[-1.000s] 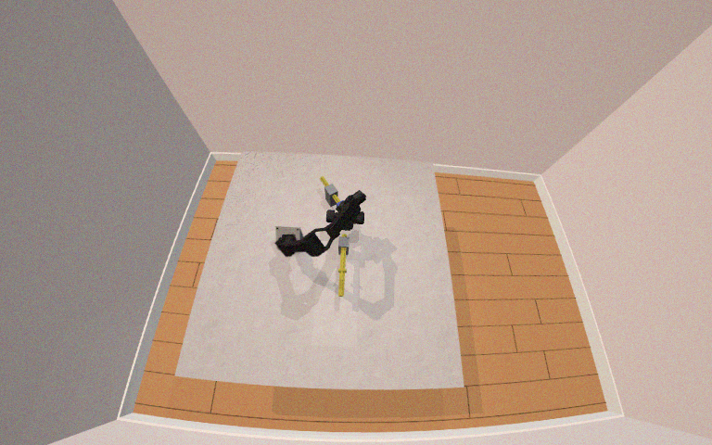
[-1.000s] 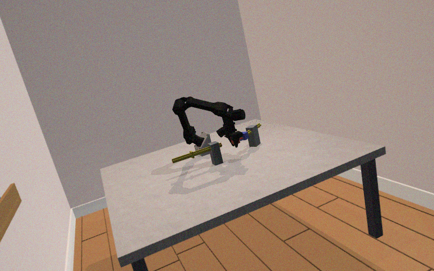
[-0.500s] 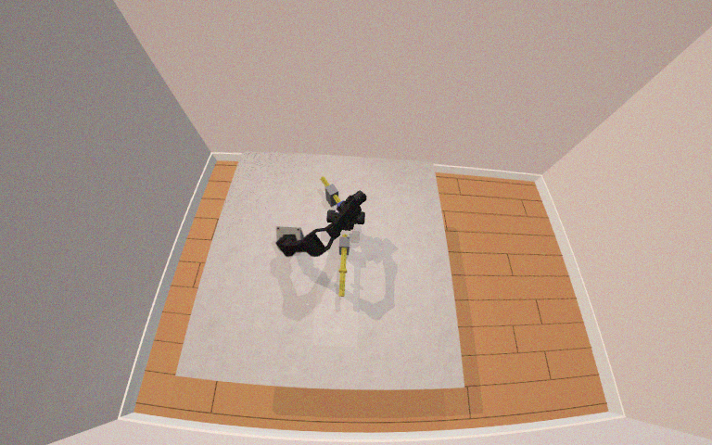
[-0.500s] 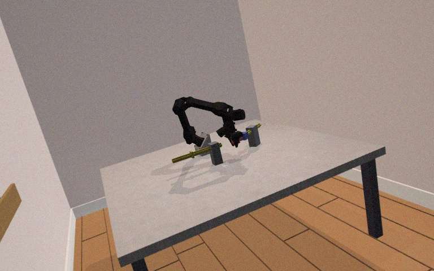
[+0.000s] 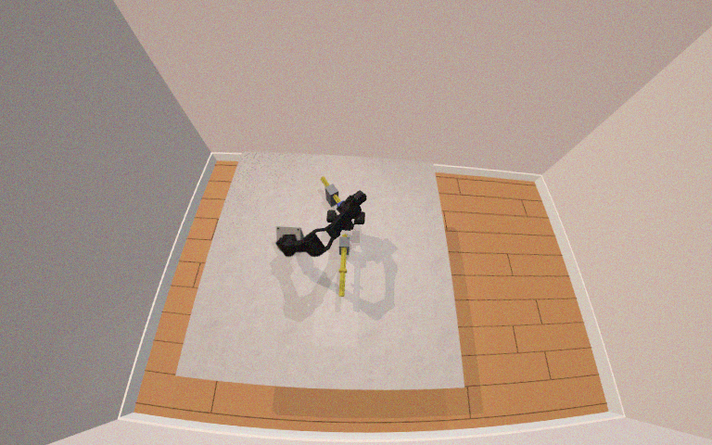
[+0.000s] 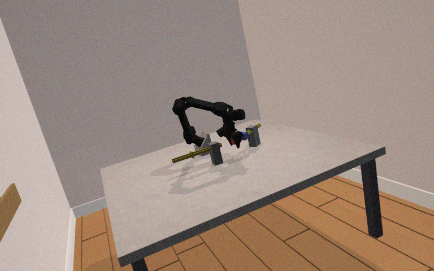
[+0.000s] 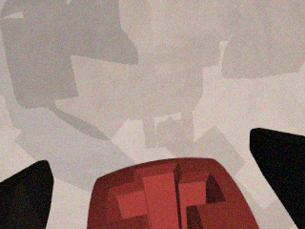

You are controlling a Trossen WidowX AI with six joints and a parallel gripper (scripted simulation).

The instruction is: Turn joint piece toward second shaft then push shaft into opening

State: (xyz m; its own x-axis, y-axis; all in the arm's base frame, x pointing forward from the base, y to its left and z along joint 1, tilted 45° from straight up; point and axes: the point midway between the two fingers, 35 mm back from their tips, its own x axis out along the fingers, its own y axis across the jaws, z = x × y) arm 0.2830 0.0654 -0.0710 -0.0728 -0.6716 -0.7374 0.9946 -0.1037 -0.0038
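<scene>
My gripper tip is 2 cm to the right of the red square joint piece and 4 cm below it.
</scene>
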